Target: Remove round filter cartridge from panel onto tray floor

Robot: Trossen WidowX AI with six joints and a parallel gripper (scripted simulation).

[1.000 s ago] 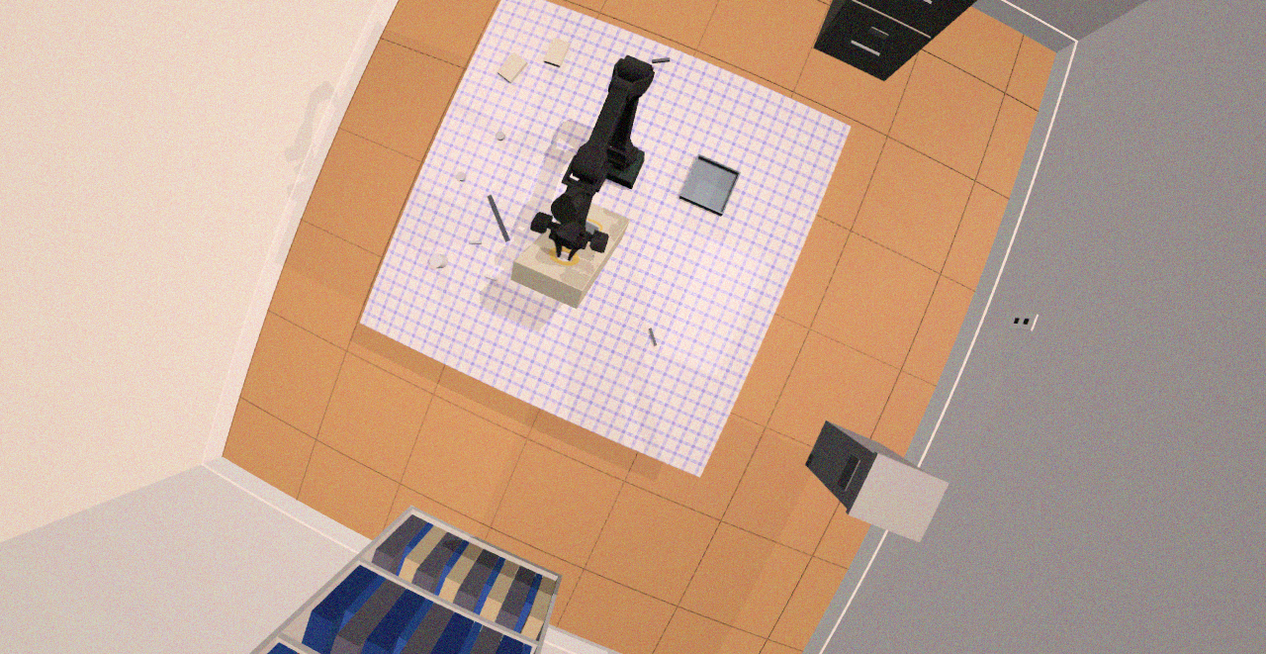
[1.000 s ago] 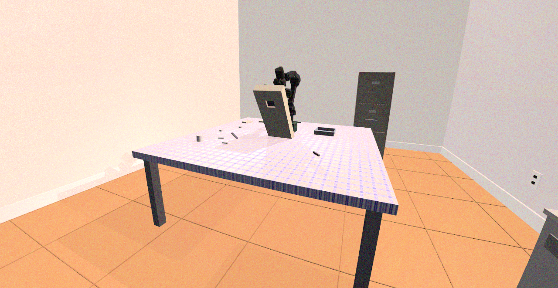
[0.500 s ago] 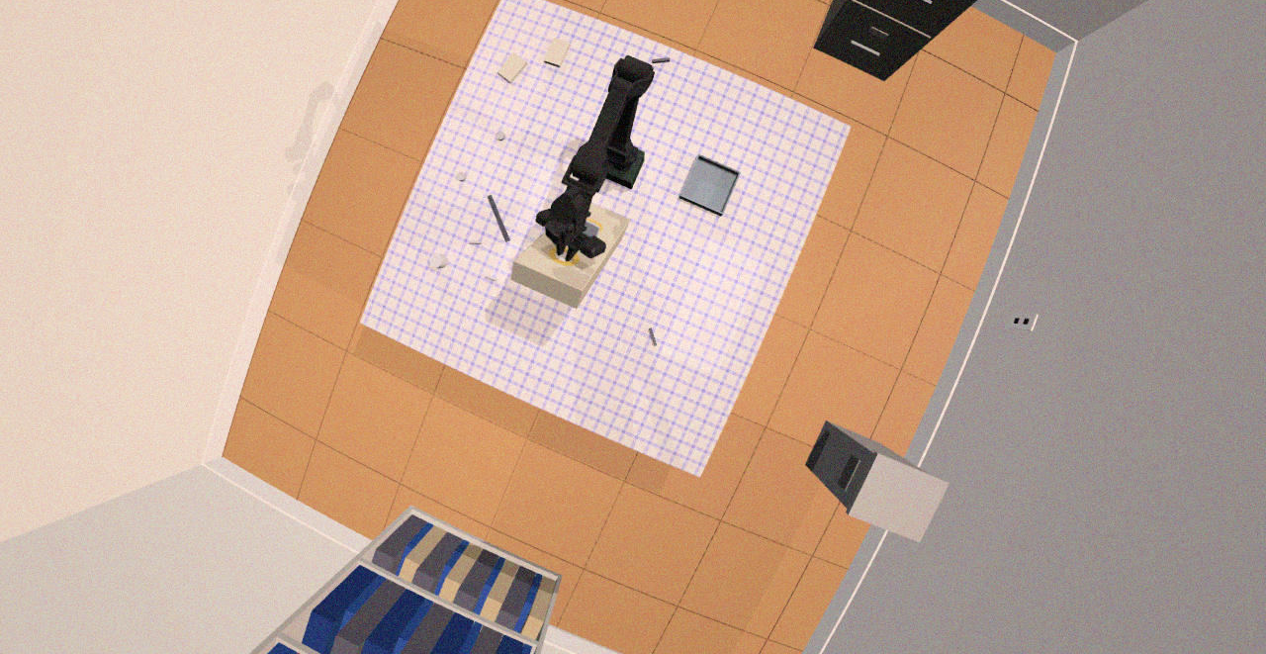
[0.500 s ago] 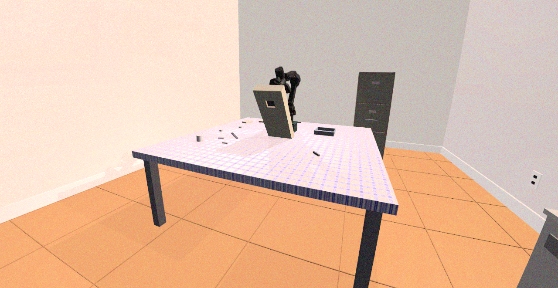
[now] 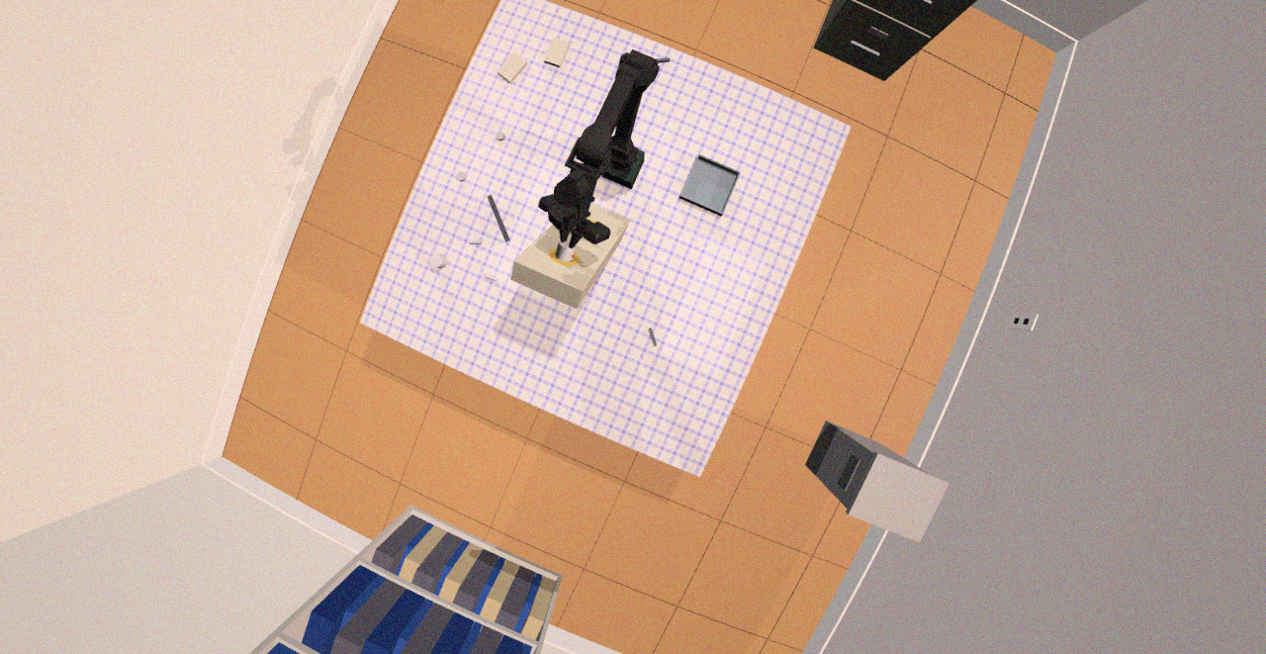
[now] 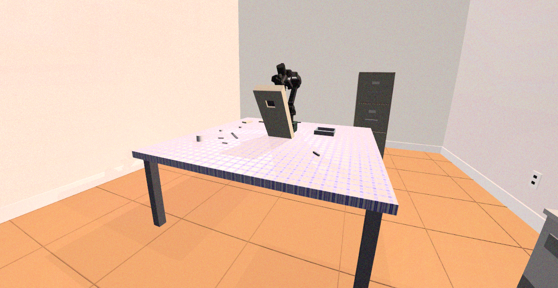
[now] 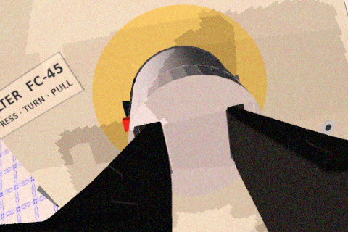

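Right now my gripper tip is 390 mm past the tray, 270 mm to the right of it and 300 mm above it. The rest, counted from my gripper tip: round filter cartridge 10 mm ahead, 10 mm below.
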